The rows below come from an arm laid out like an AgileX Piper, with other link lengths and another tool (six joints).
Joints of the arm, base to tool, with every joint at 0 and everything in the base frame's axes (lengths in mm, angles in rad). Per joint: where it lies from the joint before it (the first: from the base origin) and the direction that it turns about. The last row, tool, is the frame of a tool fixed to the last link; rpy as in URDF.
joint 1: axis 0 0 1 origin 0.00 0.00 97.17
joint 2: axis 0 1 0 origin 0.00 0.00 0.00
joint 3: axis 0 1 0 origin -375.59 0.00 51.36
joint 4: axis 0.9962 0 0.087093 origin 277.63 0.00 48.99
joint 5: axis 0 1 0 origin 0.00 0.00 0.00
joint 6: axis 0.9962 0 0.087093 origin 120.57 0.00 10.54
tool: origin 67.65 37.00 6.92 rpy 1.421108 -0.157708 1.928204
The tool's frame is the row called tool.
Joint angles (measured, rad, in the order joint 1, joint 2, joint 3, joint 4, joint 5, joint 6), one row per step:
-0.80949, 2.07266, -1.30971, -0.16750, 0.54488, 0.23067
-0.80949, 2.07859, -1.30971, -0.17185, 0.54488, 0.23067
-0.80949, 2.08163, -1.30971, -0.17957, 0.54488, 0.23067
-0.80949, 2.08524, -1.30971, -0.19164, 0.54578, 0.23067
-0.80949, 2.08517, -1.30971, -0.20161, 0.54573, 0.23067
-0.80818, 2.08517, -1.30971, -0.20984, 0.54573, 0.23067
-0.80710, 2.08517, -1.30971, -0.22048, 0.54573, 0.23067
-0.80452, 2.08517, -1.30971, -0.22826, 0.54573, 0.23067
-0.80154, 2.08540, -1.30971, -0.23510, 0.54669, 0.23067
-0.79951, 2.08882, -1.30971, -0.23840, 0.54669, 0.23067
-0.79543, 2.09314, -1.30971, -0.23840, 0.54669, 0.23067
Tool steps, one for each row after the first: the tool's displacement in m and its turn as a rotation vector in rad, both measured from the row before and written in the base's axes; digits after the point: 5 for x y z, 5 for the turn. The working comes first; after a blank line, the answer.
Tool pose at each row, in the base's axes (x y z in m, rotation vector in rad; the steps are taken from these numbers as rounded here):
0.38101, -0.37040, 0.06730, 2.71013, 0.72481, 0.61278
0.38055, -0.37051, 0.06408, 2.71462, 0.73002, 0.60585
0.37988, -0.37087, 0.06235, 2.71504, 0.73863, 0.59749
0.37874, -0.37137, 0.06020, 2.71534, 0.75192, 0.58440
0.37798, -0.37196, 0.06011, 2.71169, 0.76264, 0.57574
0.37784, -0.37194, 0.06000, 2.70843, 0.77330, 0.56883
0.37743, -0.37216, 0.05987, 2.70427, 0.78618, 0.55976
0.37780, -0.37165, 0.05978, 2.70073, 0.79807, 0.55353
0.37825, -0.37083, 0.05952, 2.69853, 0.80944, 0.54739
0.37866, -0.37017, 0.05768, 2.70011, 0.81625, 0.54319
0.38005, -0.36850, 0.05539, 2.70330, 0.82255, 0.54186

-0.00046, -0.00011, -0.00322, 0.00196, 0.00654, 0.00273
-0.00067, -0.00036, -0.00173, -0.00193, 0.00643, 0.00488
-0.00114, -0.00050, -0.00215, -0.00326, 0.00993, 0.00752
-0.00076, -0.00059, -0.00009, -0.00540, 0.00549, 0.00634
-0.00014, 0.00002, -0.00011, -0.00438, 0.00460, 0.00654
-0.00041, -0.00022, -0.00013, -0.00568, 0.00593, 0.00784
0.00037, 0.00051, -0.00009, -0.00416, 0.00434, 0.00752
0.00045, 0.00082, -0.00026, -0.00293, 0.00471, 0.00715
0.00041, 0.00066, -0.00184, 0.00068, 0.00421, 0.00413
0.00139, 0.00167, -0.00229, 0.00310, 0.00302, 0.00408

